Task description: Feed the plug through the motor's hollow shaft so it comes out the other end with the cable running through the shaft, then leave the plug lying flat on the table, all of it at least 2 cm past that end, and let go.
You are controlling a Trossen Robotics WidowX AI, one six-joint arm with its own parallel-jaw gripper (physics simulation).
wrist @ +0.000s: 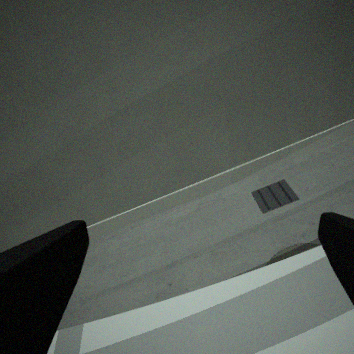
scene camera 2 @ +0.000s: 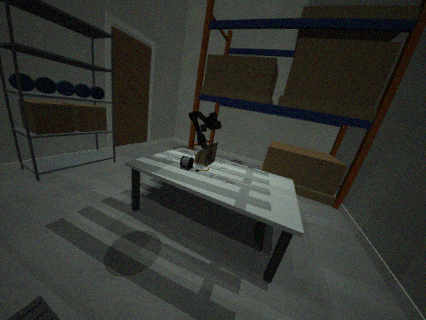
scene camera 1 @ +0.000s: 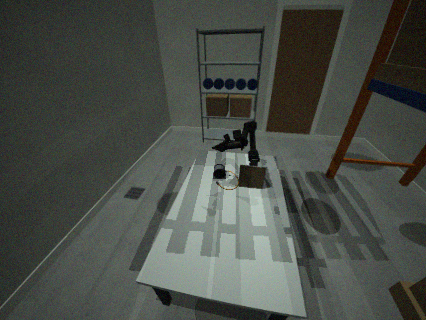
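Where they show: gripper, fingertip midpoint: point(wrist: 203, 228) point(scene camera 2: 206, 128) point(scene camera 1: 213, 147); arm's base, link origin: point(scene camera 2: 205, 148) point(scene camera 1: 253, 168).
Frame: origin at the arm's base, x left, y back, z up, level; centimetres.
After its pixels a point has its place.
The motor point(scene camera 1: 219, 171) {x 4.8, y -28.6, z -5.3 cm} point(scene camera 2: 187, 162) {x 3.2, y -33.8, z -7.3 cm}, a short black cylinder with a lighter band, lies on its side on the white table point(scene camera 1: 220, 280) {x 84.8, y -7.6, z -14.0 cm} point(scene camera 2: 282, 200) {x 84.1, y -21.8, z -14.1 cm}. A thin orange cable point(scene camera 1: 228, 189) {x 16.5, y -17.8, z -13.7 cm} curves in a loop on the table between the motor and a brown box. The plug is too small and dark to make out, and I cannot tell whether any cable is inside the shaft. My gripper point(scene camera 1: 215, 148) {x 14.8, y -30.7, z 24.6 cm} point(wrist: 203, 228) {x 14.8, y -30.7, z 24.6 cm} is open and empty. It is raised above the table's far part, higher than the motor and apart from it, and points toward the left wall. The motor does not show in the wrist view.
The brown box point(scene camera 1: 252, 177) {x 9.1, y 0.3, z -2.7 cm} point(scene camera 2: 207, 154) {x 8.9, y -10.5, z -2.2 cm} stands on the table beside the motor and cable, in front of the arm's base. The wrist view shows the table's edge, the floor with a dark vent point(wrist: 275, 196) and the wall. Shelving stands beyond the table.
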